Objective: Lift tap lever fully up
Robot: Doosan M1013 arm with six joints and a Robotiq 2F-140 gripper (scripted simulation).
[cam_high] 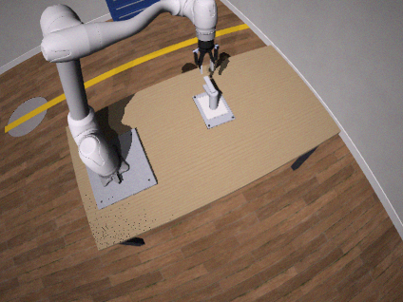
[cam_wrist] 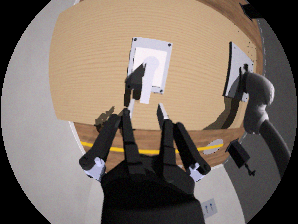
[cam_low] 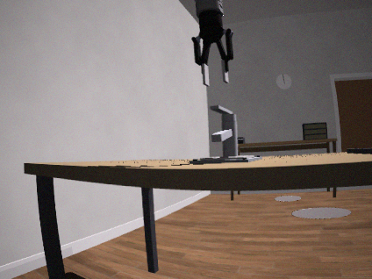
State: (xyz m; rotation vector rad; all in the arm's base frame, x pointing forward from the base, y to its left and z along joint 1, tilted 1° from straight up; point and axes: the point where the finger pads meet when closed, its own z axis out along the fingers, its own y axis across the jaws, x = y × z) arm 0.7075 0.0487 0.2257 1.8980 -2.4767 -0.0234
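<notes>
The lever lies 10 mm behind my hand, 40 mm to the right of it and 100 mm below it.
</notes>
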